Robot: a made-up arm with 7 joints. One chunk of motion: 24 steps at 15 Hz.
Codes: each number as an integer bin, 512 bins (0 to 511) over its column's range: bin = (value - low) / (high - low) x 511, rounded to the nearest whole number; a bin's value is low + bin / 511 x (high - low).
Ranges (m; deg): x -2..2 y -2..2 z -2..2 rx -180..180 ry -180..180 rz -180..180
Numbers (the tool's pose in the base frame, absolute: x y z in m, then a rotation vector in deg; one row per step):
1: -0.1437 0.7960 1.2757 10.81 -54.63 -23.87
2: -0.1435 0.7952 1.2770 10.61 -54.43 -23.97
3: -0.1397 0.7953 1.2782 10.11 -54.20 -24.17
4: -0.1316 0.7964 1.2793 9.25 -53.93 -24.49
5: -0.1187 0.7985 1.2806 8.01 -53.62 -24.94
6: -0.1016 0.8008 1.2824 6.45 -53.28 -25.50
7: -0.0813 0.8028 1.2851 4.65 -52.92 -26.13
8: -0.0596 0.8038 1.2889 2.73 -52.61 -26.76
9: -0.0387 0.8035 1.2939 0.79 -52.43 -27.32
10: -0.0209 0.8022 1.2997 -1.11 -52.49 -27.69
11: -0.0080 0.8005 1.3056 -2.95 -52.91 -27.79
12: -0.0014 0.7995 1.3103 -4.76 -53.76 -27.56
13: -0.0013 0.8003 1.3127 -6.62 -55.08 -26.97
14: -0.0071 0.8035 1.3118 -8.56 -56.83 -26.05
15: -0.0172 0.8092 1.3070 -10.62 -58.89 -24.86
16: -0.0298 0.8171 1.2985 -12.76 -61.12 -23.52
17: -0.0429 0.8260 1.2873 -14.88 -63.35 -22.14
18: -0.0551 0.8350 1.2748 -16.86 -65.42 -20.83
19: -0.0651 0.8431 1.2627 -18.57 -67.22 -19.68
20: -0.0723 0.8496 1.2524 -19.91 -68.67 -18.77
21: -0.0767 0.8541 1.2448 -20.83 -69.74 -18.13
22: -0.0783 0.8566 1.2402 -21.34 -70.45 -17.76
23: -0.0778 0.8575 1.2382 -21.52 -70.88 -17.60
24: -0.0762 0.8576 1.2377 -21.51 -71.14 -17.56
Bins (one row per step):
1: 237 357 418 271 178 222
2: 237 357 419 271 178 221
3: 238 357 419 270 179 221
4: 239 357 419 269 179 221
5: 240 358 419 267 179 220
6: 243 358 419 265 180 219
7: 245 358 420 262 180 218
8: 248 358 420 259 181 218
9: 251 358 421 257 181 217
10: 253 358 422 254 181 216
11: 254 358 422 251 180 216
12: 255 358 423 249 179 216
13: 255 358 423 246 177 217
14: 255 358 423 243 175 219
15: 253 359 422 240 172 220
16: 252 360 421 237 169 222
17: 250 361 420 234 166 224
18: 248 362 418 232 163 226
19: 247 363 417 229 160 228
20: 246 364 415 227 158 229
21: 246 365 415 226 157 230
22: 245 365 414 225 156 230
23: 246 365 414 225 155 231
24: 246 365 414 225 155 231

